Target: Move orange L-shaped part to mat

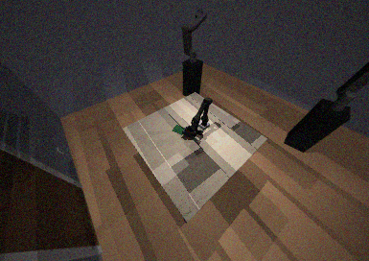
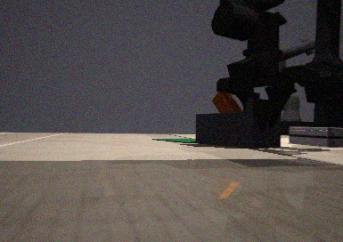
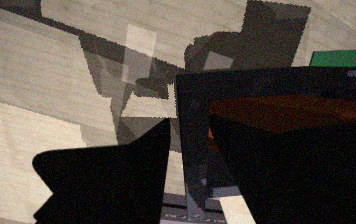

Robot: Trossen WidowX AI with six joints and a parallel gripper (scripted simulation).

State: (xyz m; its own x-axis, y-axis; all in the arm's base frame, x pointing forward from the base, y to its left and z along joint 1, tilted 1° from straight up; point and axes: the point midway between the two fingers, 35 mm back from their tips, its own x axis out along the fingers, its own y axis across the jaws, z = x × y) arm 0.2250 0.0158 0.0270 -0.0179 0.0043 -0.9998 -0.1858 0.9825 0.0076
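Right now the orange L-shaped part is 5 cm to the right of my gripper tip and 1 cm above it. From my gripper tip the other things lie so: green mat: 22 cm to the right, 5 cm below, 3 cm ahead.
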